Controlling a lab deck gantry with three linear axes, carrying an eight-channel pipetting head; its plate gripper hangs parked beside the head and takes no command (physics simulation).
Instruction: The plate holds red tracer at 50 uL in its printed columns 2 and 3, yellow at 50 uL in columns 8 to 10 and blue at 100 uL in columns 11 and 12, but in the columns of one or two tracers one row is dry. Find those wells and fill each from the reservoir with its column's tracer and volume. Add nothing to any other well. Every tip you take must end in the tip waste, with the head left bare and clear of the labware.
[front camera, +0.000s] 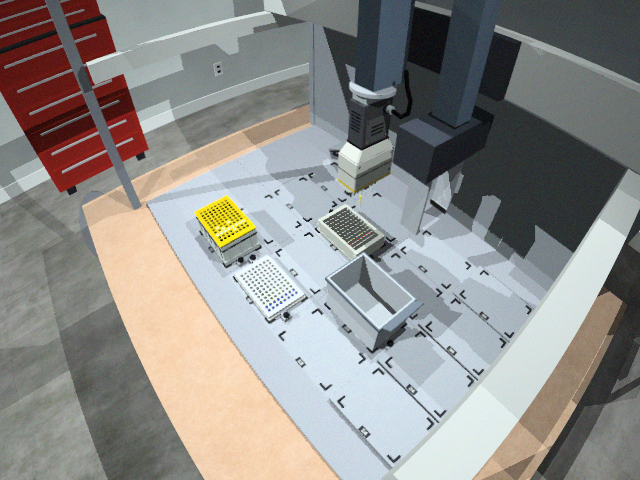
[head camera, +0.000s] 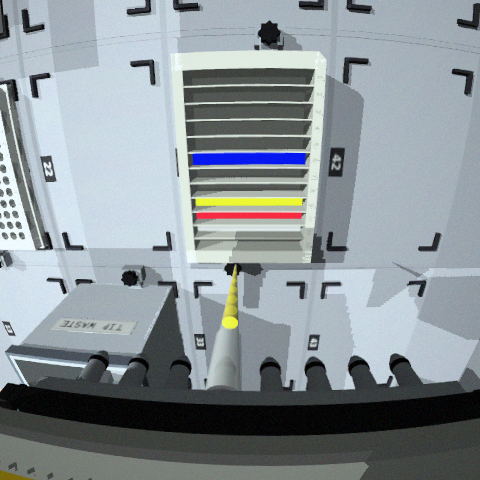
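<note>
The pipetting head hangs high at the reservoir's back end. One tip, filled yellow, is on its fourth channel from the left in the head view; the other channels are bare. The reservoir shows blue in trough 6, yellow in 9 and red in 10. The plate shows blue wells at its near end; its paler wells are too small to read. The tip waste stands beside the reservoir. The parked plate gripper hangs open and empty.
The yellow tip rack stands tall beyond the plate on the left of the deck. The dark gripper carriage hangs right of the head. A pale frame rail crosses the right side. A red tool cabinet stands off the deck.
</note>
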